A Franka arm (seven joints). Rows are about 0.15 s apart.
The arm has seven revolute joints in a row. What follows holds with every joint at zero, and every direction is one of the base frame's.
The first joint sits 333 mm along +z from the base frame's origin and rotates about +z.
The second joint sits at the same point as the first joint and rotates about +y.
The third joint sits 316 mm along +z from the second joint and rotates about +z.
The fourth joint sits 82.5 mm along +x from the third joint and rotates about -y.
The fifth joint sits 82.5 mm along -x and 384 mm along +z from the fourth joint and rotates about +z.
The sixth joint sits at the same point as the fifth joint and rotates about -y.
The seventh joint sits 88 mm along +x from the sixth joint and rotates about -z.
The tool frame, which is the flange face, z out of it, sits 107 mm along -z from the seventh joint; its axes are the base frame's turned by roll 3.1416, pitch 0 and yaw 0 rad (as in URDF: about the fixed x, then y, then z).
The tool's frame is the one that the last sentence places.
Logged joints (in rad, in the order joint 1, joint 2, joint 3, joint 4, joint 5, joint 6, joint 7), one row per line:
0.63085 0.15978 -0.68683 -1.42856 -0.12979 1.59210 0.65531
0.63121 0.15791 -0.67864 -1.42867 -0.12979 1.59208 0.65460
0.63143 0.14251 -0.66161 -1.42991 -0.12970 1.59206 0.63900
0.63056 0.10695 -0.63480 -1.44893 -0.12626 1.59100 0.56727
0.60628 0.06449 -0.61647 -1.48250 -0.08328 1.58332 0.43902
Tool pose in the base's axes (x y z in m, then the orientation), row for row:
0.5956 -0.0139 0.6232 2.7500 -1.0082 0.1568
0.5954 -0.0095 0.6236 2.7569 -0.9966 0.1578
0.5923 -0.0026 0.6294 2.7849 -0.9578 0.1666
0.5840 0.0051 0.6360 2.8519 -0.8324 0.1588
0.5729 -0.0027 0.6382 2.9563 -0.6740 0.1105
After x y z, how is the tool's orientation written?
As a rotation vector, in radians.
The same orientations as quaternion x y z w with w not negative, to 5 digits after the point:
0.93246 -0.34186 0.05317 0.10402
0.93411 -0.33767 0.05347 0.10274
0.93978 -0.32322 0.05622 0.09579
0.95526 -0.27882 0.05319 0.08313
0.97293 -0.22182 0.03637 0.05368

